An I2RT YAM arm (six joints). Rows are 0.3 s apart.
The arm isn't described. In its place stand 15 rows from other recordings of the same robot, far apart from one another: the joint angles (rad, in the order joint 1, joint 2, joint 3, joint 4, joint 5, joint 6), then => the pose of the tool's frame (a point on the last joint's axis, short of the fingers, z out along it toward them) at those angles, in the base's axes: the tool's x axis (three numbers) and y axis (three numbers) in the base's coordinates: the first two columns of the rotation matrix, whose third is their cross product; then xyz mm.
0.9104 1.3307 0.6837 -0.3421 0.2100 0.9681 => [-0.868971 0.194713 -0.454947 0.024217 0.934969 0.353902 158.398 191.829 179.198]
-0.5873 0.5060 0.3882 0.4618 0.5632 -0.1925 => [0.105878 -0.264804 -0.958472 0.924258 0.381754 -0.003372 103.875 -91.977 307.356]
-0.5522 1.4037 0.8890 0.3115 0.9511 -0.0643 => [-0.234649 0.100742 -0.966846 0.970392 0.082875 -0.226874 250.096 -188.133 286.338]
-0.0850 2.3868 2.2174 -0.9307 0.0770 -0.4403 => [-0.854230 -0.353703 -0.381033 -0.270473 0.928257 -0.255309 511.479 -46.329 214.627]
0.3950 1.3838 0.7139 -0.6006 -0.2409 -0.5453 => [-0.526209 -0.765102 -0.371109 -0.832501 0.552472 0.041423 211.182 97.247 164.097]
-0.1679 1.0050 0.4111 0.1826 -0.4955 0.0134 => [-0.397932 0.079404 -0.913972 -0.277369 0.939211 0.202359 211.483 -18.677 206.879]
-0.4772 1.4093 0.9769 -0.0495 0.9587 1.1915 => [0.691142 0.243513 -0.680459 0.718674 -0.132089 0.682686 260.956 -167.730 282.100]
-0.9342 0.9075 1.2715 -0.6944 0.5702 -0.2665 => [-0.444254 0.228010 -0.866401 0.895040 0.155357 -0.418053 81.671 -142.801 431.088]
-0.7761 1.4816 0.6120 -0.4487 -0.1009 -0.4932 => [-0.930129 0.252950 -0.266226 0.270899 0.962064 -0.032366 165.025 -156.959 122.014]
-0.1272 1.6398 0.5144 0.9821 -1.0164 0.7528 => [-0.628395 0.443210 -0.639284 -0.463565 0.446591 0.765287 291.188 -6.725 168.380]
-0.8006 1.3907 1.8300 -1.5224 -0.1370 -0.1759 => [-0.722241 0.495567 -0.482474 0.548566 0.835298 0.036787 156.762 -154.619 435.207]
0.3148 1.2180 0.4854 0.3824 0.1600 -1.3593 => [0.091255 -0.985399 -0.143740 -0.353254 0.102923 -0.929849 242.867 73.120 204.545]
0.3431 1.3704 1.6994 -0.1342 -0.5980 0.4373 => [-0.172890 0.309904 -0.934916 -0.800267 0.509151 0.316762 258.244 113.535 528.177]
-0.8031 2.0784 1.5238 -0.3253 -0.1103 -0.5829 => [-0.813670 0.055212 -0.578699 0.261770 0.923641 -0.279936 320.823 -326.744 181.904]
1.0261 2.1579 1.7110 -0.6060 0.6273 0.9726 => [-0.701326 0.133540 -0.700221 0.066866 0.990289 0.121887 258.304 386.037 192.182]
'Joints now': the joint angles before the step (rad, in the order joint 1, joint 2, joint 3, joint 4, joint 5, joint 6). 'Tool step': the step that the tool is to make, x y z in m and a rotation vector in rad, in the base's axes. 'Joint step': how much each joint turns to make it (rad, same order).
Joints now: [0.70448 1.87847 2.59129 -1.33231 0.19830 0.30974]
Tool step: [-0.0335 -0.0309 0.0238 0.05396 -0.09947 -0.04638]
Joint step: [-0.00022 -0.18240 -0.16019 0.08741 0.05143 0.00515]
